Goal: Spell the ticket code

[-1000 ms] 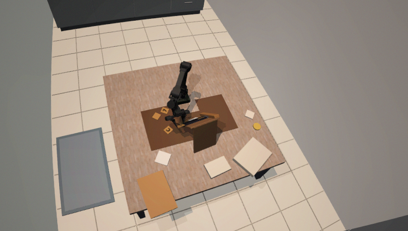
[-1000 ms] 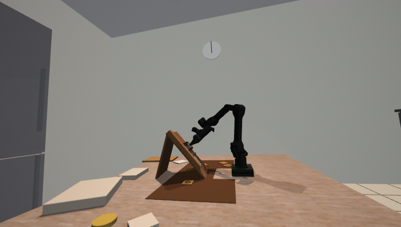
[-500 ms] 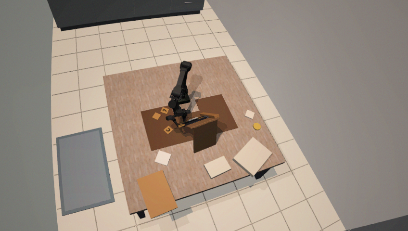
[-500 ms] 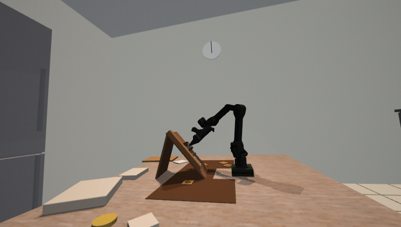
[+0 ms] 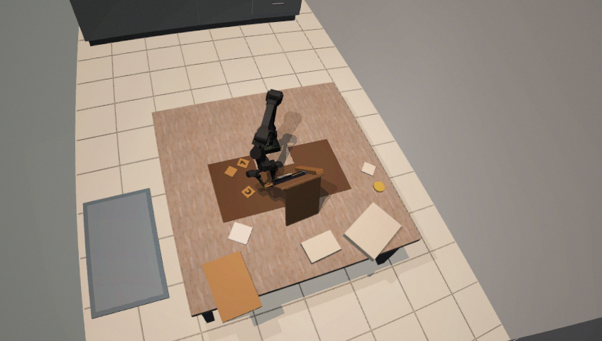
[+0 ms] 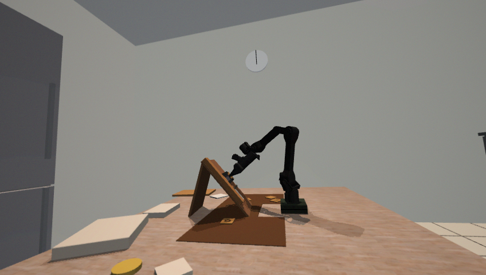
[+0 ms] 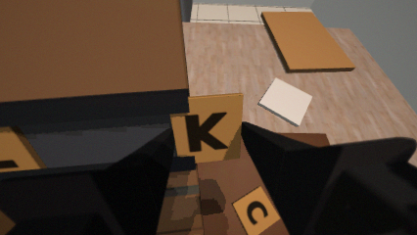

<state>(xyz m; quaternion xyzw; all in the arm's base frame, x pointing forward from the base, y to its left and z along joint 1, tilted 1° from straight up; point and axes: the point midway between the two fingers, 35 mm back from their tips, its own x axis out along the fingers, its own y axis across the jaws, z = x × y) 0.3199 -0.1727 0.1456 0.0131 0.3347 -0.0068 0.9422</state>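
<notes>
Right now my gripper tip is 6 cm past the white ticket, 14 cm to the right of it and 9 cm above it. From my gripper tip the other things lie so: c tile: 9 cm behind, 7 cm to the right, 17 cm below; cream slab: 37 cm ahead, 14 cm to the left, 16 cm below; orange panel: 35 cm ahead, 36 cm to the right, 16 cm below.
</notes>
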